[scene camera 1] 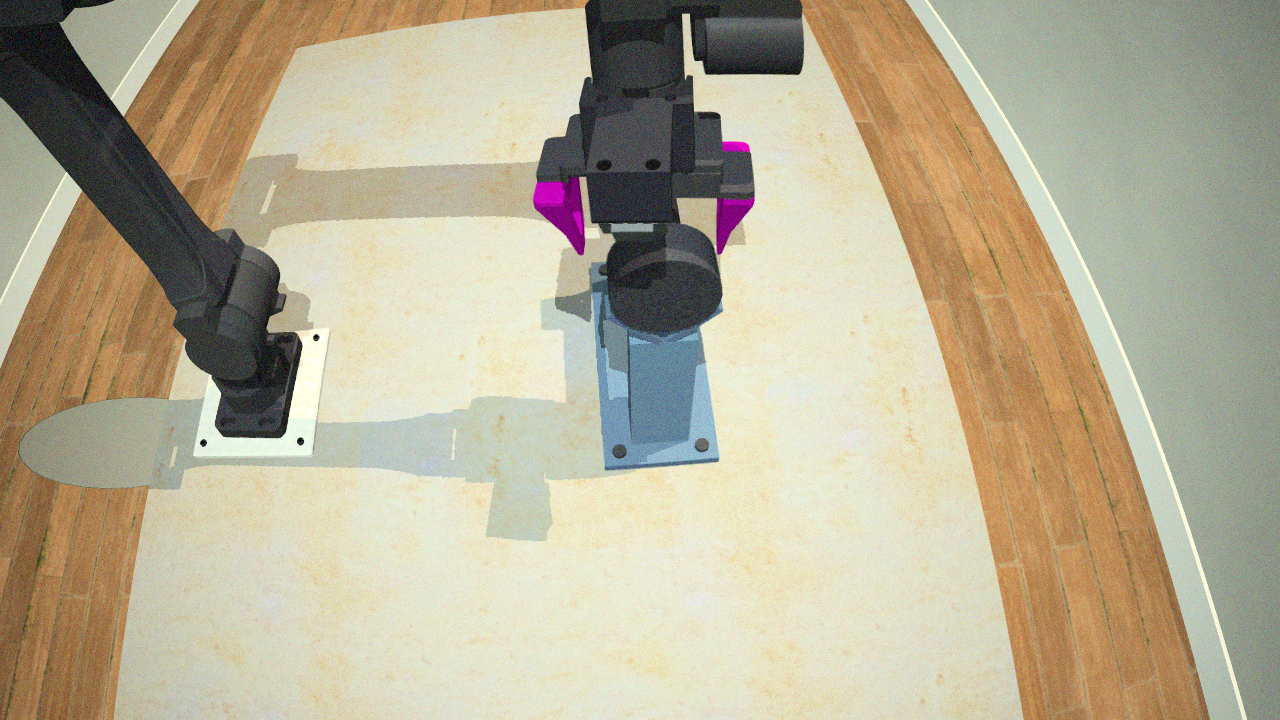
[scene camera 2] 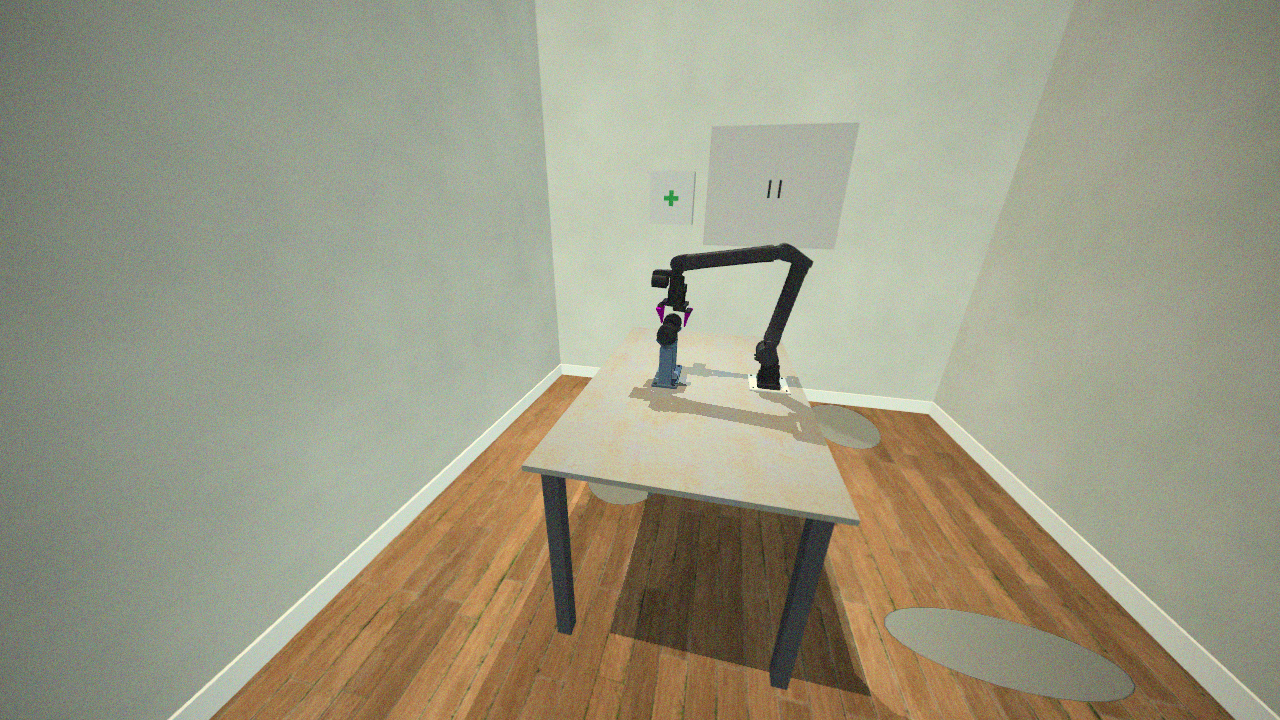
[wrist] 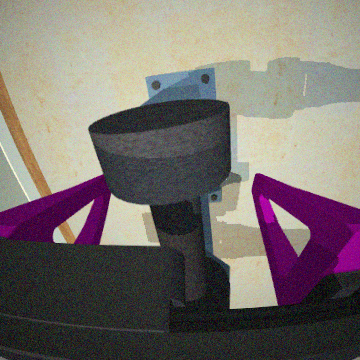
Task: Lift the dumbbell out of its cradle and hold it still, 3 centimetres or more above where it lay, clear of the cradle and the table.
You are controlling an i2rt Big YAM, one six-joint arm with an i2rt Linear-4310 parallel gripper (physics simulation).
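Seen in the pictures: gripper, fingertip midpoint: (scene camera 1: 650,248) (scene camera 2: 673,324) (wrist: 180,181); arm's base, origin of the base link: (scene camera 1: 261,388) (scene camera 2: 767,383).
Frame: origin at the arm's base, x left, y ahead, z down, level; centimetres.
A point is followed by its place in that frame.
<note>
The dark grey dumbbell (scene camera 1: 665,286) @(x -6.9, y 41.2, z -21.6 cm) (scene camera 2: 667,334) @(x 12.8, y 40.0, z -21.0 cm) (wrist: 162,165) @(x -5.4, y 40.7, z -24.2 cm) rests in the blue cradle (scene camera 1: 664,389) @(x -6.6, y 41.4, z -8.6 cm) (scene camera 2: 666,365) @(x 12.6, y 39.9, z -8.1 cm) (wrist: 180,79) @(x -7.5, y 41.2, z 0.0 cm), which is raised above the table. One thick round end faces scene camera 1. In the wrist view its handle runs down from that end, and the far end is mostly hidden by the gripper body. My gripper (scene camera 1: 650,253) @(x -2.4, y 40.4, z -20.4 cm) (scene camera 2: 674,324) @(x -2.4, y 40.4, z -20.4 cm) (wrist: 180,181) @(x -2.4, y 40.4, z -20.4 cm) is open, with its magenta fingers pointing down. They stand apart on either side of the dumbbell, close behind the near end in the scene camera 1 view. No contact shows; the exact height over the handle is hard to tell.
The cradle's bolted foot stands on the pale table (scene camera 1: 805,537) @(x -16.4, y 53.5, z 0.8 cm) (scene camera 2: 698,447) @(x 50.9, y 22.6, z 0.8 cm). The arm's white base plate (scene camera 1: 308,394) @(x -0.8, y 6.2, z 0.0 cm) (scene camera 2: 756,388) @(x 6.4, y 4.6, z 0.0 cm) is left of the cradle in scene camera 1 and right of it in scene camera 2. Arm shadows cross the table.
</note>
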